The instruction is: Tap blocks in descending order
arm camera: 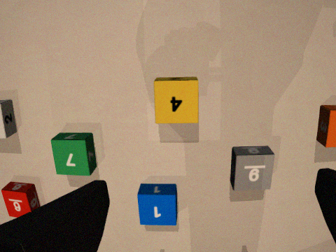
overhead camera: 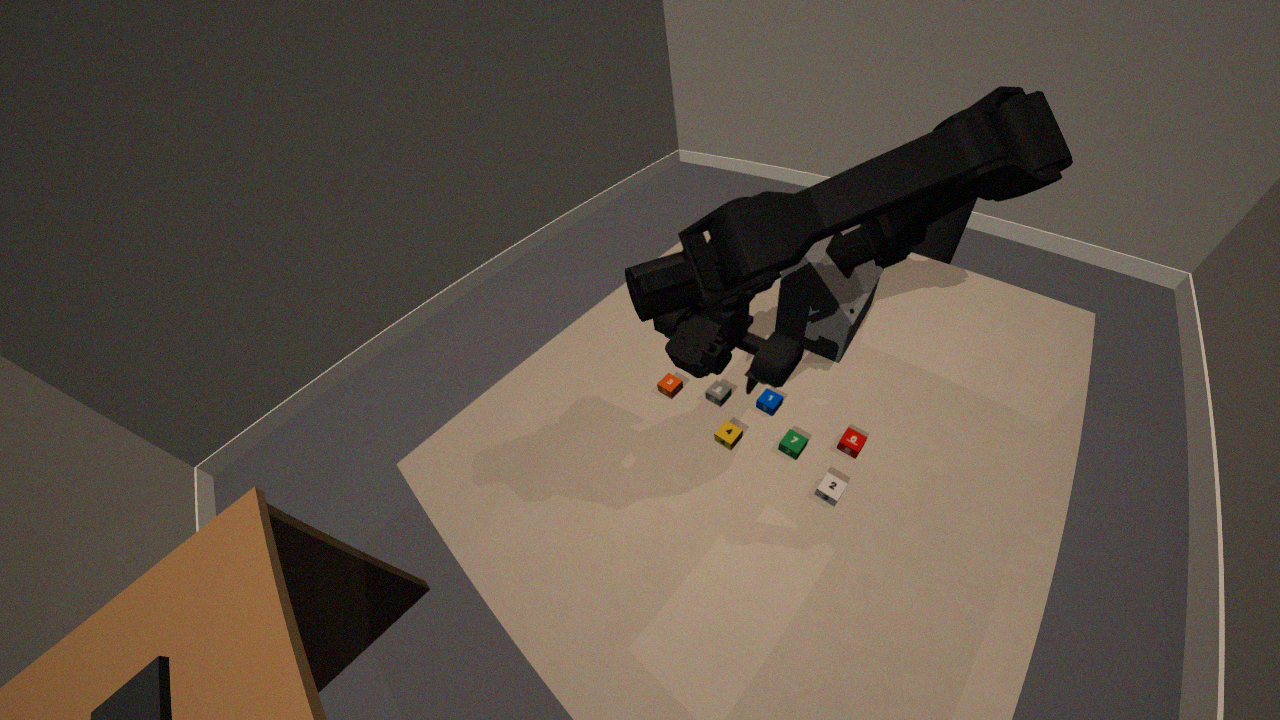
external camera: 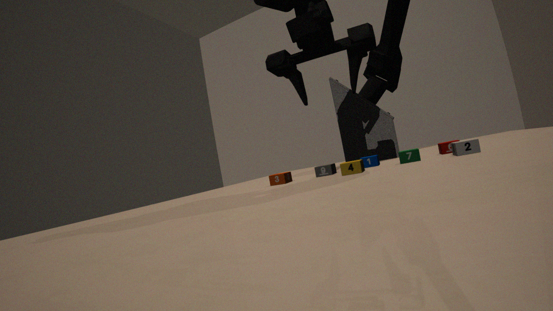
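Right now my gripper tip is 5 cm past the grey 9 block, 4 cm to the left of it and 12 cm above it. From my gripper tip the other things lie so: yellow 4 block 1 cm ahead, 2 cm to the left, 12 cm below; then blue 1 block 8 cm behind, 5 cm to the left, 12 cm below; then green 7 block 2 cm behind, 11 cm to the left, 12 cm below.
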